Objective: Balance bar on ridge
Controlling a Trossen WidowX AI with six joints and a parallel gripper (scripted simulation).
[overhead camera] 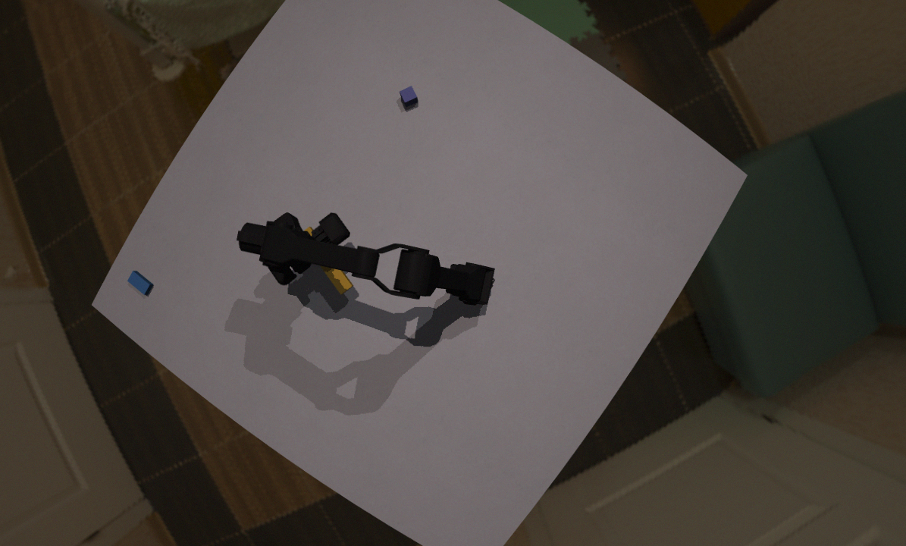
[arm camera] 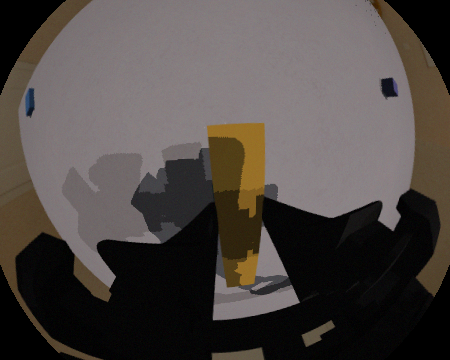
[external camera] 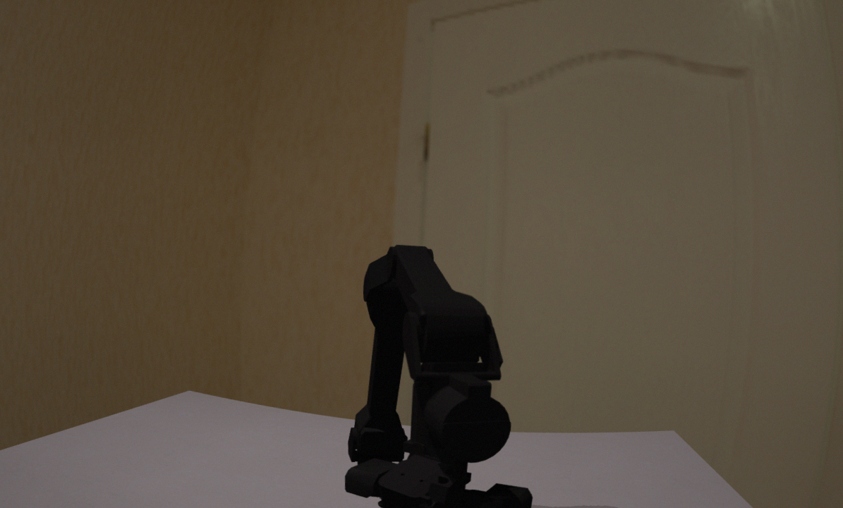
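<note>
The yellow bar lies 3 cm behind my gripper tip and 1 cm to the left of it. Round my gripper tip: purple-blue cube (43 cm to the right, 5 cm below, 5 cm ahead).
</note>
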